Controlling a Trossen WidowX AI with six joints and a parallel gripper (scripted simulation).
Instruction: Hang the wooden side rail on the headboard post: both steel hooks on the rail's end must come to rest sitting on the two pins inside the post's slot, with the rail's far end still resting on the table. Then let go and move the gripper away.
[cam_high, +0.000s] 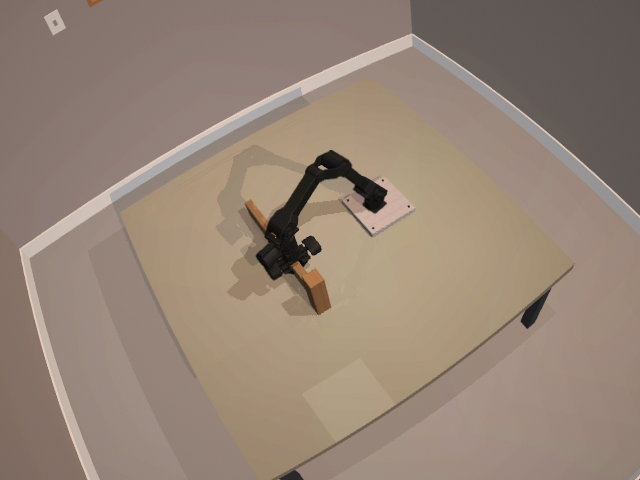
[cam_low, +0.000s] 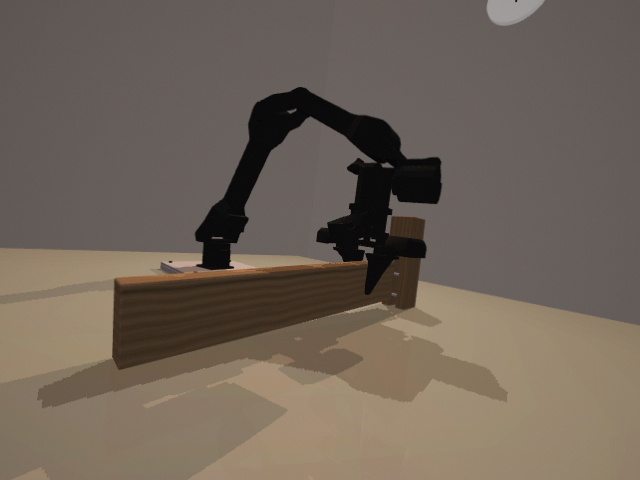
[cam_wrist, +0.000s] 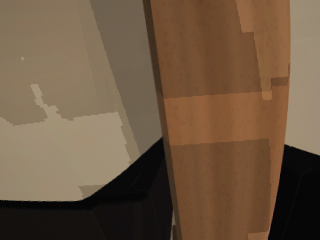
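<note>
My gripper tip is 13 cm to the right of the headboard post, 4 cm below it and 2 cm short of it.
</note>
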